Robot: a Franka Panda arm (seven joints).
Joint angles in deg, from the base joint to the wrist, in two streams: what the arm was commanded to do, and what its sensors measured. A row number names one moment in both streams.
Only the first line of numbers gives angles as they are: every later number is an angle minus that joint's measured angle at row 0.
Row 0, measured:
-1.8, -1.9, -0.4, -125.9, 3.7, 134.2, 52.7
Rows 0 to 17, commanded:
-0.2, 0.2, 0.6, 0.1, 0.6, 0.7, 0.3
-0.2, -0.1, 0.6, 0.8, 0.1, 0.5, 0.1
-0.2, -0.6, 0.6, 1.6, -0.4, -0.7, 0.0
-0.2, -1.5, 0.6, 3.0, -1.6, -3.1, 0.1
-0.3, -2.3, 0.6, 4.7, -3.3, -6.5, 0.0
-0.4, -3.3, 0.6, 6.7, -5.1, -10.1, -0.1
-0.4, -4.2, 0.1, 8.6, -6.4, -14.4, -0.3
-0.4, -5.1, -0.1, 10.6, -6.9, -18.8, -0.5
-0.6, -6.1, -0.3, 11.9, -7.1, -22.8, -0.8
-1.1, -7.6, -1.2, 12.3, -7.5, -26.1, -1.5
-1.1, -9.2, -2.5, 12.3, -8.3, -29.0, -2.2
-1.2, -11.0, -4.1, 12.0, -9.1, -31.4, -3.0
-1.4, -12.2, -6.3, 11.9, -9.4, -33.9, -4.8
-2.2, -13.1, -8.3, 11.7, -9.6, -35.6, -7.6
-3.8, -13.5, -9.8, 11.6, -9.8, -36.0, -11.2
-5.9, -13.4, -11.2, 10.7, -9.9, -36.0, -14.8
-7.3, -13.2, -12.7, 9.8, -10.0, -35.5, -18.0
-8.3, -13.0, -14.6, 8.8, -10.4, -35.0, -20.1
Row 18, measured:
-4.6, -13.2, -11.1, 11.6, -9.3, -35.5, -12.9
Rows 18 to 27, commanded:
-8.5, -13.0, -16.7, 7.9, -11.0, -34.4, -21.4
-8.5, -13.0, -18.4, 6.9, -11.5, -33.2, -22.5
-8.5, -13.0, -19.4, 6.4, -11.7, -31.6, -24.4
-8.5, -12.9, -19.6, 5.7, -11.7, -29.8, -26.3
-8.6, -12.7, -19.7, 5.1, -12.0, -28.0, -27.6
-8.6, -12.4, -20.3, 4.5, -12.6, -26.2, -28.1
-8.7, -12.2, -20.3, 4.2, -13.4, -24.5, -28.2
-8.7, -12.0, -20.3, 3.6, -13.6, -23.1, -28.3
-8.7, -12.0, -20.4, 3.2, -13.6, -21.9, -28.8
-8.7, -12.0, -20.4, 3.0, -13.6, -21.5, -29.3
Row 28, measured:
-8.6, -11.9, -20.6, 4.1, -12.4, -24.3, -27.5
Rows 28 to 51, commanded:
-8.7, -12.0, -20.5, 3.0, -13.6, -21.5, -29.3
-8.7, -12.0, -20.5, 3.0, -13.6, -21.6, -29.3
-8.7, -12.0, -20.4, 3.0, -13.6, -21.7, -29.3
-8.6, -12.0, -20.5, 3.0, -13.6, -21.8, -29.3
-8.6, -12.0, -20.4, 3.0, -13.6, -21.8, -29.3
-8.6, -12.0, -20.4, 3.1, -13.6, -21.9, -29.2
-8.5, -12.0, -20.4, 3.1, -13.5, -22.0, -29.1
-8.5, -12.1, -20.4, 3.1, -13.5, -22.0, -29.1
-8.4, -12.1, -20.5, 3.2, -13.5, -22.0, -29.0
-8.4, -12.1, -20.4, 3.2, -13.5, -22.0, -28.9
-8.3, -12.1, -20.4, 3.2, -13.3, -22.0, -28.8
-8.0, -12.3, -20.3, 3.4, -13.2, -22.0, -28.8
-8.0, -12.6, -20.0, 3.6, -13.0, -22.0, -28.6
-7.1, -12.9, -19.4, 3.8, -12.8, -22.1, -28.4
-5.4, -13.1, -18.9, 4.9, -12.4, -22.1, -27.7
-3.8, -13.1, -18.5, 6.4, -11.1, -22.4, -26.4
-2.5, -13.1, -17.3, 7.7, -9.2, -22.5, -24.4
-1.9, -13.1, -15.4, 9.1, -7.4, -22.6, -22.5
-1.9, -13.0, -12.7, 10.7, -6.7, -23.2, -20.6
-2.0, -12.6, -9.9, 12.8, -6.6, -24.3, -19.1
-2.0, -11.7, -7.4, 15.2, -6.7, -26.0, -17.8
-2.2, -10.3, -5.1, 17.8, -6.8, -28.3, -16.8
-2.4, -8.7, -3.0, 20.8, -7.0, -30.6, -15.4
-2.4, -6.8, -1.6, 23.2, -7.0, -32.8, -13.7
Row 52, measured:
-1.5, -12.6, -6.2, 14.5, -7.3, -26.4, -17.1
